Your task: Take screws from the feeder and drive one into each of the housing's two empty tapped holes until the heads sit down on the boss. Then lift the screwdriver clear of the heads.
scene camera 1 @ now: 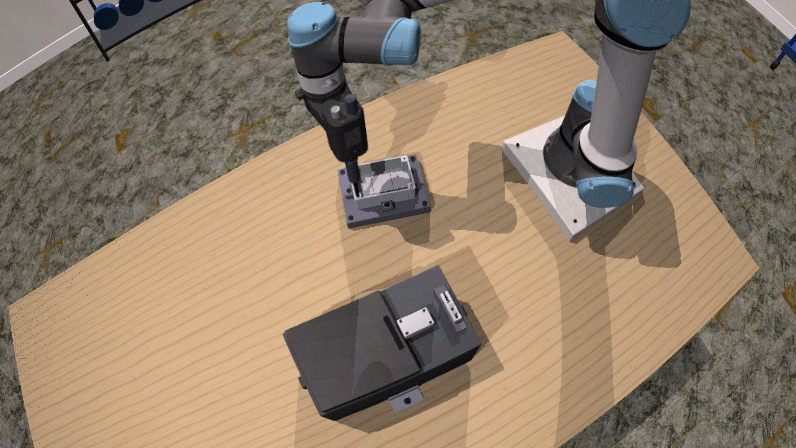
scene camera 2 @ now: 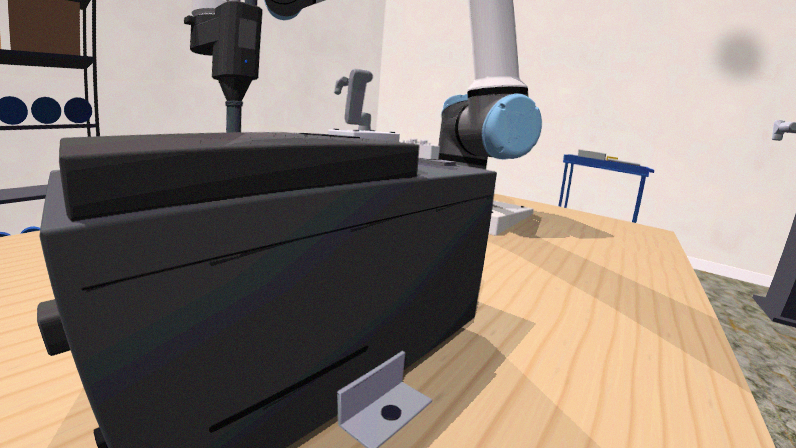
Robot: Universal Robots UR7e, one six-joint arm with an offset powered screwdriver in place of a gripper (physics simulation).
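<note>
The scene shows a dark grey fixture plate [scene camera 1: 371, 215], and a black screw feeder [scene camera 1: 441, 344] is visible as well.
</note>
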